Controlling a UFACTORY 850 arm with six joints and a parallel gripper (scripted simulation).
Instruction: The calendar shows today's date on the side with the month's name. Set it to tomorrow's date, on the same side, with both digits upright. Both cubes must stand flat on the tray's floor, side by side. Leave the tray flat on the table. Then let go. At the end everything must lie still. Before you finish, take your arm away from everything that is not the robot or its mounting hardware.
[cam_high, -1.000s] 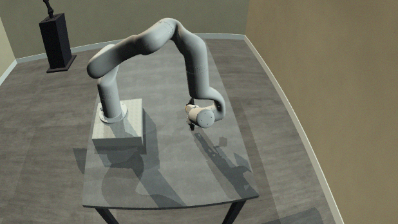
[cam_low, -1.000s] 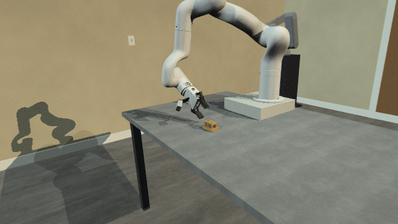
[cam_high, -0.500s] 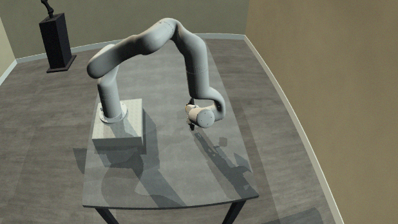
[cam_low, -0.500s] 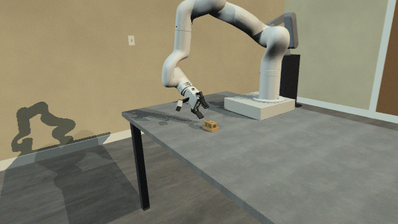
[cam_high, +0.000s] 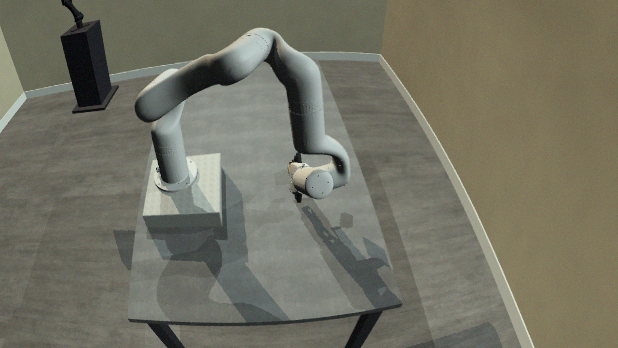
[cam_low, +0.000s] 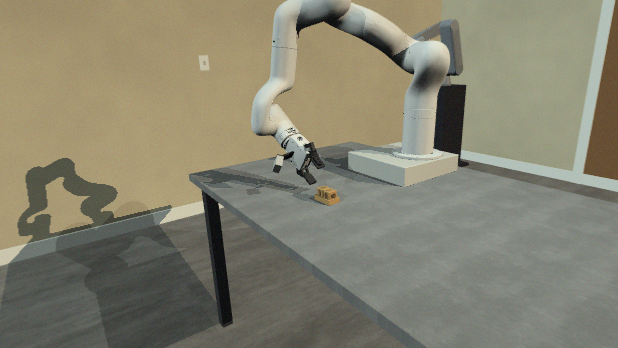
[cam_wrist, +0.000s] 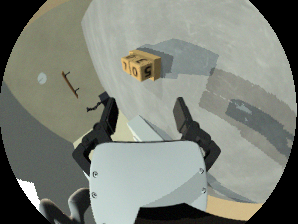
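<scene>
My gripper is now 1 cm short of the small wooden calendar tray, 8 cm to the right of it and 6 cm above it.
</scene>
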